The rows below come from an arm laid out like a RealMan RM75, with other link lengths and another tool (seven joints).
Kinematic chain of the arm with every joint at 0, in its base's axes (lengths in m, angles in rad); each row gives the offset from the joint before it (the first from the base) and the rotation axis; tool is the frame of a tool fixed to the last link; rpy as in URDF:
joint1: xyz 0 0 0.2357 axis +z
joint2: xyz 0 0 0 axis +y
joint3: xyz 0 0 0.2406 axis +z
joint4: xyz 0 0 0 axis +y
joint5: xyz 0 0 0.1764 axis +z
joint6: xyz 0 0 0 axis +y
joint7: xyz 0 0 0.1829 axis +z
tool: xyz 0.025 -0.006 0.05 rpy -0.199 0 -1.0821
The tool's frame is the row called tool.
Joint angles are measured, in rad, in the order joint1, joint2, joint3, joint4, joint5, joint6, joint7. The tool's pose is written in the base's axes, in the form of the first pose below.
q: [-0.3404 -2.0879 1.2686 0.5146 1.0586 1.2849 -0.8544]
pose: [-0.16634 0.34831 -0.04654], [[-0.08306 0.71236 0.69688], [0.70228 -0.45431 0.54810], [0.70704 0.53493 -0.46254]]
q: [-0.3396 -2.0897 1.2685 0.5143 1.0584 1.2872 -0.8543]
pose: [-0.16579 0.34770 -0.04692], [[-0.08469 0.71036 0.69873], [0.70306 -0.45432 0.54709], [0.70607 0.53758 -0.46095]]
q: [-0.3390 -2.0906 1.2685 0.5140 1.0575 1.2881 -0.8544]
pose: [-0.16563 0.34748 -0.04699], [[-0.08647 0.70944 0.69944], [0.70313 -0.45392 0.54733], [0.70579 0.53912 -0.45958]]
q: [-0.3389 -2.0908 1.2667 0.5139 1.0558 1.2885 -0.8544]
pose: [-0.16567 0.34784 -0.04628], [[-0.08888 0.70886 0.69973], [0.70137 -0.45427 0.54929], [0.70724 0.53959 -0.45679]]
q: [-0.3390 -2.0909 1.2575 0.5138 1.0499 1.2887 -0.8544]
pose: [-0.16626 0.34981 -0.04297], [[-0.09824 0.70784 0.69951], [0.69290 -0.45589 0.55862], [0.71431 0.53957 -0.44568]]
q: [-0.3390 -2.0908 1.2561 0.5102 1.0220 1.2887 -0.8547]
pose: [-0.16643 0.35281 -0.03758], [[-0.12172 0.70204 0.70166], [0.67962 -0.45627 0.57440], [0.72340 0.54678 -0.42158]]
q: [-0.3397 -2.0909 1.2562 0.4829 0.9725 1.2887 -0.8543]
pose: [-0.17111 0.35647 -0.03182], [[-0.17434 0.69718 0.69537], [0.66203 -0.43977 0.60690], [0.72892 0.56616 -0.38489]]
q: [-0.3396 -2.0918 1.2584 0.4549 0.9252 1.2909 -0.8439]
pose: [-0.17588 0.35876 -0.02725], [[-0.21645 0.69312 0.68756], [0.64232 -0.42927 0.63494], [0.73524 0.57907 -0.35229]]
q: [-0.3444 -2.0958 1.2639 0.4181 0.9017 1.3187 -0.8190]
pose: [-0.17503 0.35480 -0.02911], [[-0.22750 0.68014 0.69689], [0.64234 -0.43306 0.63234], [0.73188 0.59150 -0.33836]]
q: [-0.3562 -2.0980 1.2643 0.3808 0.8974 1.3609 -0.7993]
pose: [-0.17013 0.34914 -0.03188], [[-0.22418 0.65899 0.71797], [0.65464 -0.44393 0.61186], [0.72194 0.60718 -0.33188]]
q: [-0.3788 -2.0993 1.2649 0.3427 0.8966 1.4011 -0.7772]
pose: [-0.16221 0.34501 -0.03493], [[-0.20987 0.63562 0.74293], [0.66905 -0.46073 0.58318], [0.71297 0.61945 -0.32857]]
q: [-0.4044 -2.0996 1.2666 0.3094 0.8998 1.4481 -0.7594]
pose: [-0.15147 0.34005 -0.03696], [[-0.18875 0.60360 0.77462], [0.68700 -0.48248 0.54336], [0.70171 0.63473 -0.32361]]
